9 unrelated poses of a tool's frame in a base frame.
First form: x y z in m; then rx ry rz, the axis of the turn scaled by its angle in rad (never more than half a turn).
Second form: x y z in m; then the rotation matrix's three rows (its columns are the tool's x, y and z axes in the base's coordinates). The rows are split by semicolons. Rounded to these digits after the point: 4 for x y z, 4 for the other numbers.
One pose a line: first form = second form
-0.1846, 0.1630, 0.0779, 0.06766, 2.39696, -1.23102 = -0.1846, 0.1630, 0.0779; -0.9009, 0.2395, 0.3619; -0.1546, 0.6021, -0.7833; -0.4055, -0.7617, -0.5054
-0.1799, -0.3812, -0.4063, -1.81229, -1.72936, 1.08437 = -0.1799, -0.3812, -0.4063; -0.0716, 0.6470, -0.7591; 0.9651, -0.1472, -0.2165; -0.2518, -0.7481, -0.6139
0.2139, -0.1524, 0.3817, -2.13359, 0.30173, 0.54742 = 0.2139, -0.1524, 0.3817; 0.8730, -0.4050, -0.2719; -0.0137, -0.5776, 0.8162; -0.4876, -0.7088, -0.5097
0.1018, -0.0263, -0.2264, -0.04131, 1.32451, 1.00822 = 0.1018, -0.0263, -0.2264; -0.0935, -0.6244, 0.7755; 0.5812, 0.5982, 0.5517; -0.8084, 0.5023, 0.3070
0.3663, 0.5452, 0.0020, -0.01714, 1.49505, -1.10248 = 0.3663, 0.5452, 0.0020; -0.2828, 0.5597, 0.7789; -0.5787, 0.5480, -0.6039; -0.7649, -0.6216, 0.1689
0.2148, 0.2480, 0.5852, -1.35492, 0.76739, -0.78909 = 0.2148, 0.2480, 0.5852; 0.5333, 0.0446, 0.8448; -0.8457, 0.0529, 0.5310; -0.0210, -0.9976, 0.0659
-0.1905, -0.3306, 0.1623, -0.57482, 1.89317, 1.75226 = -0.1905, -0.3306, 0.1623; -0.7894, -0.6097, 0.0718; 0.0245, 0.0855, 0.9960; -0.6134, 0.7880, -0.0526
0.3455, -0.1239, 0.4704, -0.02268, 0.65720, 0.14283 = 0.3455, -0.1239, 0.4704; 0.7823, -0.1395, 0.6072; 0.1251, 0.9899, 0.0662; -0.6103, 0.0242, 0.7918
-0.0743, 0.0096, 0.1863, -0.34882, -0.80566, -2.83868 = -0.0743, 0.0096, 0.1863; -0.9582, 0.2251, 0.1767; -0.0987, -0.8396, 0.5342; 0.2686, 0.4944, 0.8267
